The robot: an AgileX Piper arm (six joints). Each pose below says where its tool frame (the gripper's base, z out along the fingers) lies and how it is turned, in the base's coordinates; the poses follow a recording.
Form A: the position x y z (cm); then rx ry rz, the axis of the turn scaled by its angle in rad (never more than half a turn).
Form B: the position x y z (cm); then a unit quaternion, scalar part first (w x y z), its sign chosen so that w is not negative. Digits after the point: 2 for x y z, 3 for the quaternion.
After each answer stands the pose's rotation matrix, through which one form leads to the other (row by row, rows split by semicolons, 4 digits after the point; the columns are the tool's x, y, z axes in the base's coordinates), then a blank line. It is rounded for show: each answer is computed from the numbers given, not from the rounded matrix.
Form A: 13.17 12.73 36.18 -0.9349 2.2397 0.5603
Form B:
13.17 12.73 36.18 0.320 -0.356 0.852 0.213
-0.5427 -0.7423 0.3931; -0.4697 0.6562 0.5906; -0.6963 0.1358 -0.7048

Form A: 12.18 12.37 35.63 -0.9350 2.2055 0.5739
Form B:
12.18 12.37 35.63 0.333 -0.358 0.844 0.220
-0.5224 -0.7507 0.4045; -0.4583 0.6472 0.6092; -0.7191 0.1329 -0.6821

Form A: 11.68 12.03 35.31 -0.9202 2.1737 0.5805
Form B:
11.68 12.03 35.31 0.348 -0.355 0.838 0.224
-0.5059 -0.7509 0.4245; -0.4393 0.6478 0.6224; -0.7424 0.1284 -0.6576

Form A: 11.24 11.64 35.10 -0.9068 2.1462 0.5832
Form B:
11.24 11.64 35.10 0.362 -0.352 0.833 0.226
-0.4908 -0.7503 0.4430; -0.4229 0.6497 0.6318; -0.7618 0.1227 -0.6361

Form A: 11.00 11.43 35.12 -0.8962 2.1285 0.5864
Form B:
11.00 11.43 35.12 0.370 -0.349 0.830 0.229
-0.4815 -0.7491 0.4549; -0.4105 0.6514 0.6382; -0.7744 0.1206 -0.6211

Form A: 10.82 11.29 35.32 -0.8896 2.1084 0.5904
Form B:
10.82 11.29 35.32 0.379 -0.348 0.825 0.231
-0.4695 -0.7503 0.4653; -0.3996 0.6506 0.6458; -0.7873 0.1173 -0.6053

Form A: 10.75 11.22 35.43 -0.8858 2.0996 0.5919
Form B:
10.75 11.22 35.43 0.384 -0.347 0.824 0.232
-0.4644 -0.7504 0.4703; -0.3942 0.6507 0.6489; -0.7930 0.1159 -0.5980

